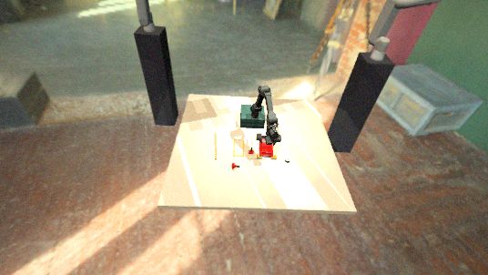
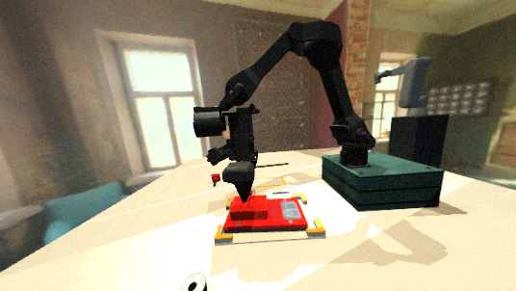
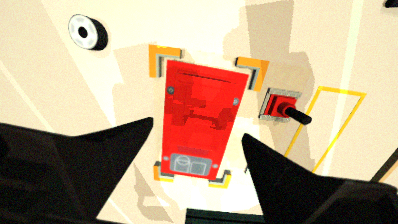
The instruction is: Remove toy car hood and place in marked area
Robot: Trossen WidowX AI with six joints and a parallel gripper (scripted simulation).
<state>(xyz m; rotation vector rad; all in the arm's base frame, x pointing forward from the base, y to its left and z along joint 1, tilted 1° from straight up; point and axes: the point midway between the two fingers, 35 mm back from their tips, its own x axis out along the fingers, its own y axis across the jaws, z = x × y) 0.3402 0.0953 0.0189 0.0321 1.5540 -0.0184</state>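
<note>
My gripper tip is now 4 cm above the red hood. Round my gripper tip: long wooden stick (41 cm to the right, 8 cm below, 5 cm behind); white wheel (16 cm to the left, 8 cm ahead, 7 cm below).
</note>
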